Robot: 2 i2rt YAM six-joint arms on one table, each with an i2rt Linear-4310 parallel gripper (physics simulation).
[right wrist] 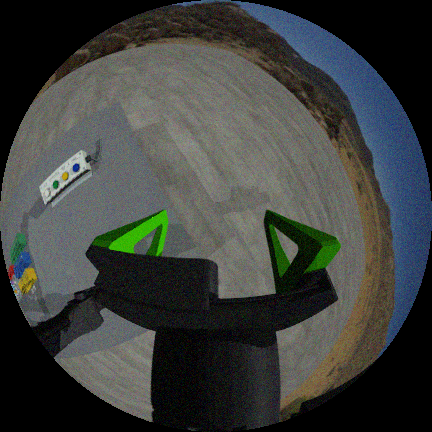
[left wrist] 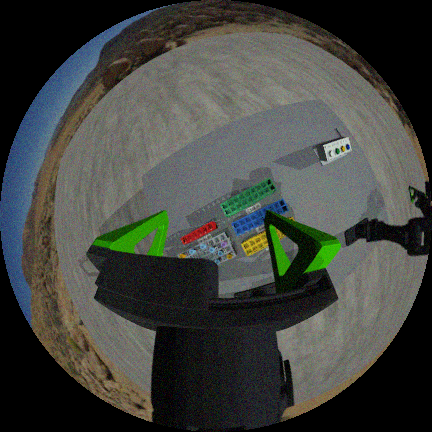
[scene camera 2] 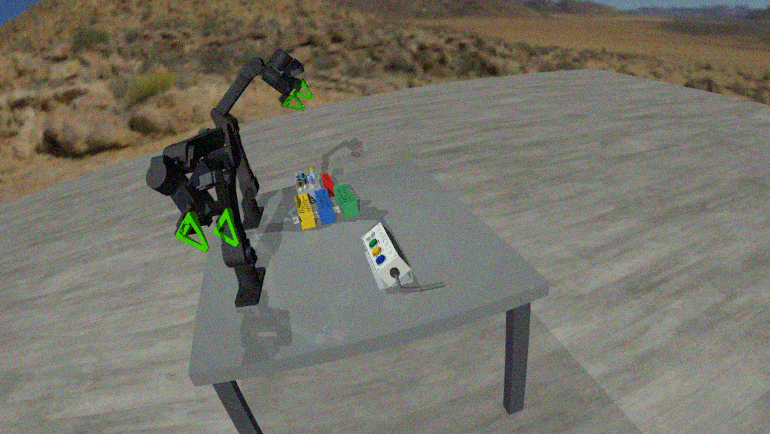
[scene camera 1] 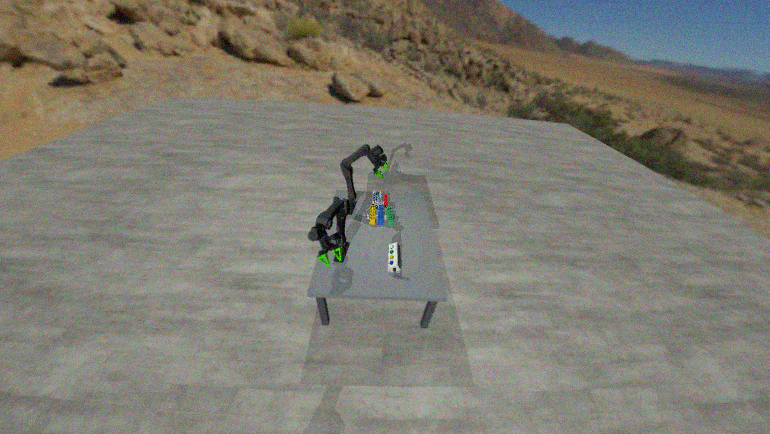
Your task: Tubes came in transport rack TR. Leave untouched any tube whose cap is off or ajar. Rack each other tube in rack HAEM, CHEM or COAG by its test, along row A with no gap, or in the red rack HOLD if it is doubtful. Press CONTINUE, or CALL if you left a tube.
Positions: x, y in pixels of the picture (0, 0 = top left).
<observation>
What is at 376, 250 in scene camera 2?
A white button box.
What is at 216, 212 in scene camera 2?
The right gripper.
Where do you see a white button box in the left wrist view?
327, 151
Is the left gripper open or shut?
Open.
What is the left gripper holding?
Nothing.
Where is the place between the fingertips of the right gripper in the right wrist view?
215, 214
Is the right gripper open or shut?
Open.
</observation>
